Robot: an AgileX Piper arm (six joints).
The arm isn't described. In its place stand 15 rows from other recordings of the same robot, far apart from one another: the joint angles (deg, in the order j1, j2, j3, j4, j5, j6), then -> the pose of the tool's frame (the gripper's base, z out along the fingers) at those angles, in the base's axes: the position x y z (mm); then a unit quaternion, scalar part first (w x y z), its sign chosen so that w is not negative.
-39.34, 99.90, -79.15, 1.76, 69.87, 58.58 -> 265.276 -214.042 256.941 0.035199 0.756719 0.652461 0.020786
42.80, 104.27, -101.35, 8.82, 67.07, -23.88 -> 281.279 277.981 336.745 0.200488 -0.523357 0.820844 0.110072
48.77, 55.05, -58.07, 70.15, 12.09, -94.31 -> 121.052 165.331 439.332 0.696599 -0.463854 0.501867 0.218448
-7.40, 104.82, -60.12, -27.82, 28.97, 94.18 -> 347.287 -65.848 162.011 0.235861 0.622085 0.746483 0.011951
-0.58, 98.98, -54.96, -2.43, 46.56, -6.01 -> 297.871 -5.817 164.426 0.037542 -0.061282 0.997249 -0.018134
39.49, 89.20, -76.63, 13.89, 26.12, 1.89 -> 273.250 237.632 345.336 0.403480 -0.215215 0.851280 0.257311
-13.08, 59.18, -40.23, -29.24, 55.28, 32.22 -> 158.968 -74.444 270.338 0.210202 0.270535 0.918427 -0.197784
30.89, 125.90, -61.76, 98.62, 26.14, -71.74 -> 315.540 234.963 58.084 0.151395 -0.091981 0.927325 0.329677
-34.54, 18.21, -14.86, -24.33, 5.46, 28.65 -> 67.665 -50.905 271.829 0.658849 0.255182 0.681112 -0.192059
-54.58, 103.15, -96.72, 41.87, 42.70, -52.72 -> 276.276 -317.401 357.302 0.477856 0.161359 0.857658 -0.100200
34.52, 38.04, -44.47, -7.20, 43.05, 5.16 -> 103.446 61.700 351.423 0.478123 -0.239335 0.838003 0.108941
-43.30, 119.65, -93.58, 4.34, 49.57, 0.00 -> 327.732 -301.636 194.003 0.168148 0.381419 0.908426 -0.031734
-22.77, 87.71, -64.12, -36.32, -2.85, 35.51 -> 332.316 -136.582 322.079 0.589470 0.143955 0.787097 -0.110820
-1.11, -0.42, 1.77, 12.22, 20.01, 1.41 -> 53.553 5.555 172.499 0.595638 0.075727 0.794520 0.090652
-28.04, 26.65, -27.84, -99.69, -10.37, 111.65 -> 96.850 -33.289 339.965 0.732164 0.169080 0.658385 -0.043329
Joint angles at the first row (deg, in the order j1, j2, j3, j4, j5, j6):
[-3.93, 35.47, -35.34, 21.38, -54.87, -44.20]
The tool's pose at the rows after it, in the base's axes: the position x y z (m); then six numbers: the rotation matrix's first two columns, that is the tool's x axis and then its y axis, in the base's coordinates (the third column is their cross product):
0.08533 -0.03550 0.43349 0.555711 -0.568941 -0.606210 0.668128 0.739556 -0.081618
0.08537 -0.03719 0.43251 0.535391 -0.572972 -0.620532 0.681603 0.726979 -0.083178
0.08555 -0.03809 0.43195 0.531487 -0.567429 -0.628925 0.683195 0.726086 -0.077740
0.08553 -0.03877 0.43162 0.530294 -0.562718 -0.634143 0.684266 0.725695 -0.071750
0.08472 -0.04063 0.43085 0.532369 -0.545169 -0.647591 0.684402 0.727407 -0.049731
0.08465 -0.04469 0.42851 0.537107 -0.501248 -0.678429 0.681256 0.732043 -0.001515
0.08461 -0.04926 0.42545 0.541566 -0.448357 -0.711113 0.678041 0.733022 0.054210
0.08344 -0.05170 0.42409 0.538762 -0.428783 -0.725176 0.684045 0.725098 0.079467
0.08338 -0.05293 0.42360 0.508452 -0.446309 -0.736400 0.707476 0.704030 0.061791
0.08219 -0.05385 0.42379 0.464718 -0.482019 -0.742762 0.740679 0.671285 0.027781
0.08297 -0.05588 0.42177 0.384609 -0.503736 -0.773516 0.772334 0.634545 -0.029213
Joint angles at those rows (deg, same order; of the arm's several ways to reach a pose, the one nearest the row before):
[-3.93, 35.47, -35.34, 23.58, -54.30, -48.34]
[-3.94, 35.39, -35.34, 25.13, -53.93, -50.15]
[-3.93, 35.39, -35.34, 25.96, -53.78, -50.53]
[-3.93, 35.39, -35.34, 26.55, -53.78, -50.71]
[-3.93, 35.25, -35.34, 28.23, -53.78, -50.90]
[-3.93, 35.25, -35.34, 31.89, -53.78, -50.99]
[-3.94, 35.25, -35.34, 36.18, -53.77, -51.17]
[-3.94, 35.09, -35.36, 38.53, -53.97, -52.00]
[-3.93, 35.11, -35.47, 39.78, -53.98, -54.74]
[-3.93, 34.97, -35.59, 40.69, -54.16, -58.66]
[-3.93, 34.77, -35.85, 43.89, -52.52, -65.11]

